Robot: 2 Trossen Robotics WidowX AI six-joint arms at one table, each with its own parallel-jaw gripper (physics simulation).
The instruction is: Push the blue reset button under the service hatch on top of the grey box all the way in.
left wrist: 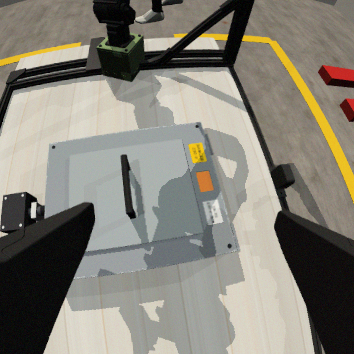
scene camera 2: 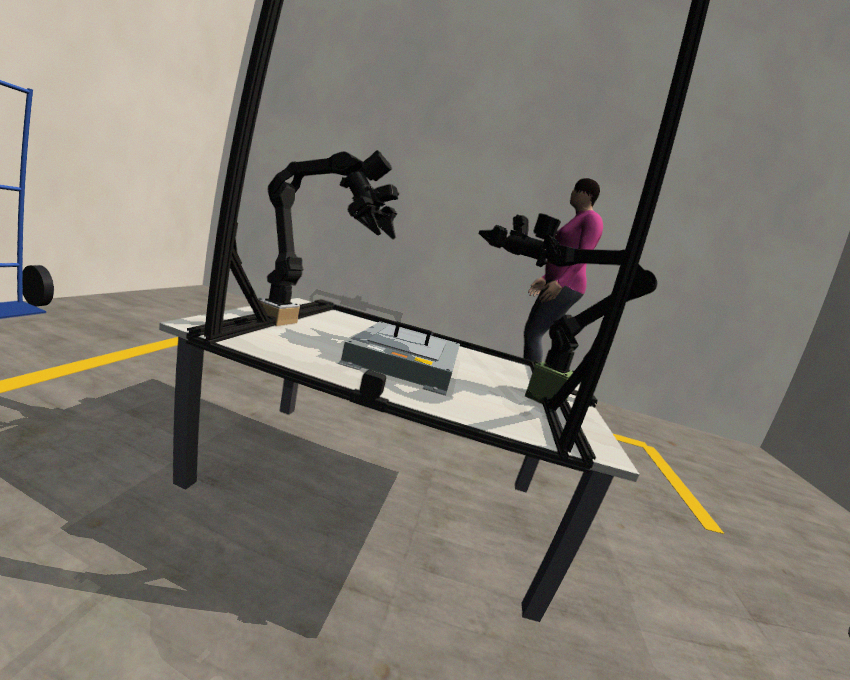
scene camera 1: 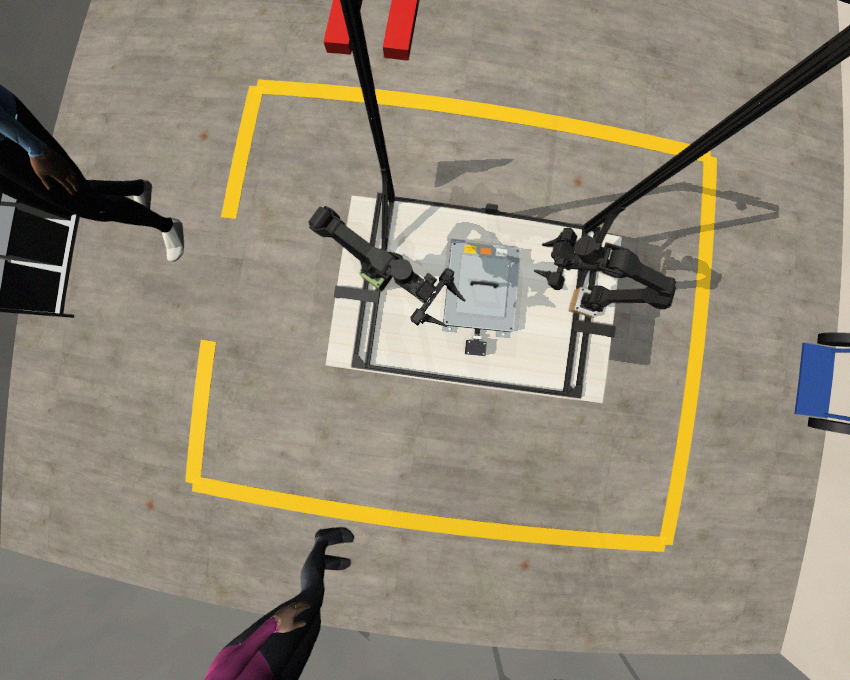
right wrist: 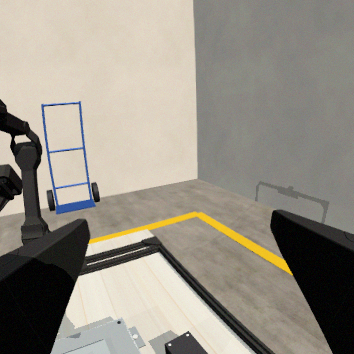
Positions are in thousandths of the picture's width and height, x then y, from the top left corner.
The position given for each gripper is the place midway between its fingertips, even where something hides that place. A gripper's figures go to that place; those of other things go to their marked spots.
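The left gripper (scene camera 2: 456, 348) is 1.07 m from the lens, while the right gripper (scene camera 2: 571, 345) is 1.26 m from the lens.
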